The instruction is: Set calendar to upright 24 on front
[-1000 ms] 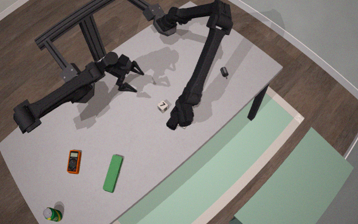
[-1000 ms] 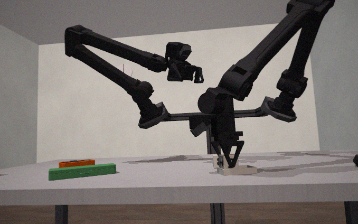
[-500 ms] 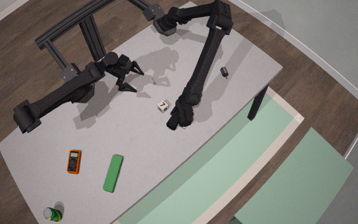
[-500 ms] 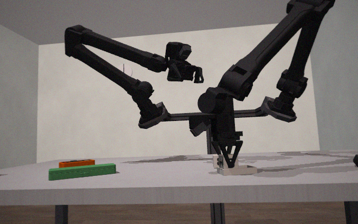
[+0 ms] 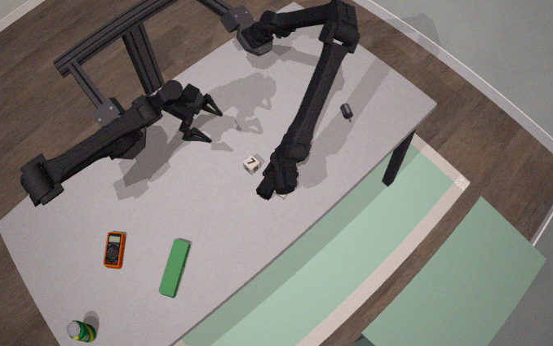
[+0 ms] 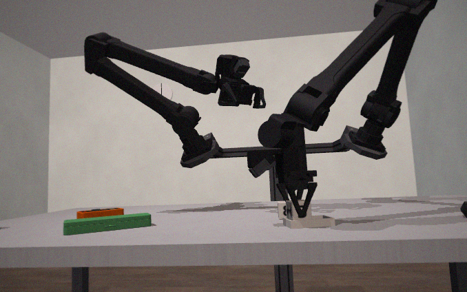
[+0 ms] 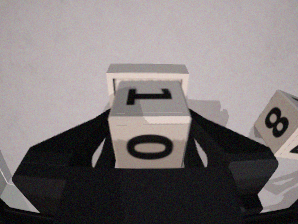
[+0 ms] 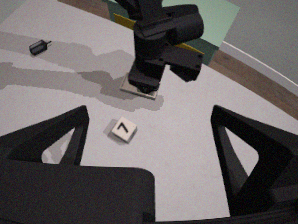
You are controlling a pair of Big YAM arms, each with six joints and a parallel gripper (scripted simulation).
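The calendar tray lies 20 mm to the left of my left hand and 20 mm below it. Also, from my left hand: green box (460 mm to the right, 40 mm behind, 20 mm below); then dark object (400 mm to the left, 40 mm behind, 20 mm below).
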